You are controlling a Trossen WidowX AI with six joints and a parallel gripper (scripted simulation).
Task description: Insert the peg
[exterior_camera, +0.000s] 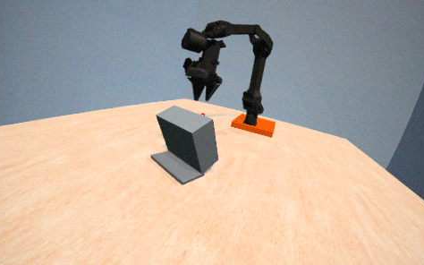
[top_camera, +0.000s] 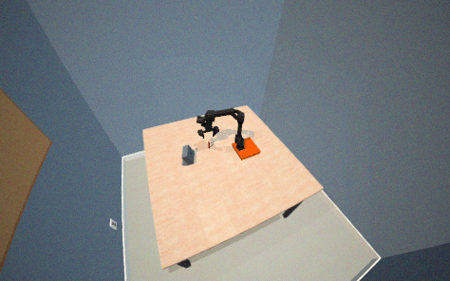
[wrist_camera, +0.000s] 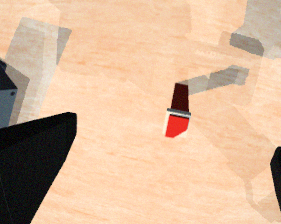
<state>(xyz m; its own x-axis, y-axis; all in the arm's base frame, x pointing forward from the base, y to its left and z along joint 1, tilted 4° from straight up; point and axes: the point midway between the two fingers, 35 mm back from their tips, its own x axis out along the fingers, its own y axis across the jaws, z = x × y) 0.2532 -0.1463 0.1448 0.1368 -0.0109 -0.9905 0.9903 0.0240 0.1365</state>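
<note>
My gripper tip is now 10 mm to the right of the red peg and 70 mm above it. Round my gripper tip: thin grey foot plate 240 mm ahead, 70 mm to the left, 120 mm below; grey sloped panel 220 mm ahead, 80 mm to the left, 50 mm below.
</note>
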